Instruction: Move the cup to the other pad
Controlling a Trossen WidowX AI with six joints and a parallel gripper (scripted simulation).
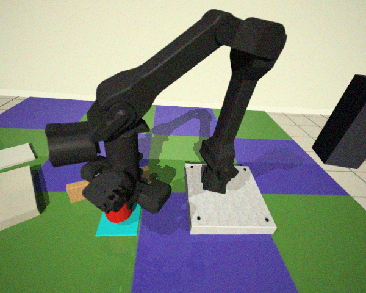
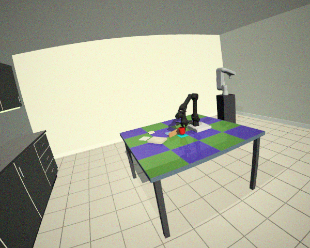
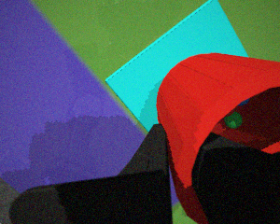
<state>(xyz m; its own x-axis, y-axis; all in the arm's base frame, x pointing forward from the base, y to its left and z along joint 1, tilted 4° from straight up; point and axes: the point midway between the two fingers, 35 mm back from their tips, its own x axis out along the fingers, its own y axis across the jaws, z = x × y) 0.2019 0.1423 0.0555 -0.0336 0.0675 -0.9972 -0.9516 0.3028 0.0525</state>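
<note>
Now: gripper tip 4 cm short of the green marble, 3 cm to the left of it and 2 cm above it. The rest, counted from my gripper tip: red cup (3 cm ahead, 1 cm to the right); cyan pad (3 cm ahead, 1 cm to the right, 7 cm below); blue marble (5 cm ahead, 1 cm to the right, 2 cm below).
</note>
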